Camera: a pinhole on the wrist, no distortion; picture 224 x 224 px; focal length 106.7 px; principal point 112.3 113.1 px. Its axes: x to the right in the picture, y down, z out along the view. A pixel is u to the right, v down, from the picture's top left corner.
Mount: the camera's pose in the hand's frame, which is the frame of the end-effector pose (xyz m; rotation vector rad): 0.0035 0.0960 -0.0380 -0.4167 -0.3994 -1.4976
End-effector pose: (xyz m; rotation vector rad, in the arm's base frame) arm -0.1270 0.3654 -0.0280 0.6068 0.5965 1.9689
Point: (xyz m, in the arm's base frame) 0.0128 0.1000 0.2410
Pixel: 131.1 21.1
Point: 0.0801 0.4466 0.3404
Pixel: 184.6 122.5
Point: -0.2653 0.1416 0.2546
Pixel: 38.3 72.9
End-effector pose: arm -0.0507 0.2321 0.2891 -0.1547 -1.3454 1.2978
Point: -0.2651 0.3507 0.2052
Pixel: 72.7 178.2
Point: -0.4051 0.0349 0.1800
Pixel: 135.9 81.4
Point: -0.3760 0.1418 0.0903
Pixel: 98.2 82.9
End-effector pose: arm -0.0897 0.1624 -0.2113 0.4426 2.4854 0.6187
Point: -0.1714 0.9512 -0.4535
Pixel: 88.0 203.4
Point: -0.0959 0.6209 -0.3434
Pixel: 100.7 188.0
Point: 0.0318 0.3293 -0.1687
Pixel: 103.9 80.7
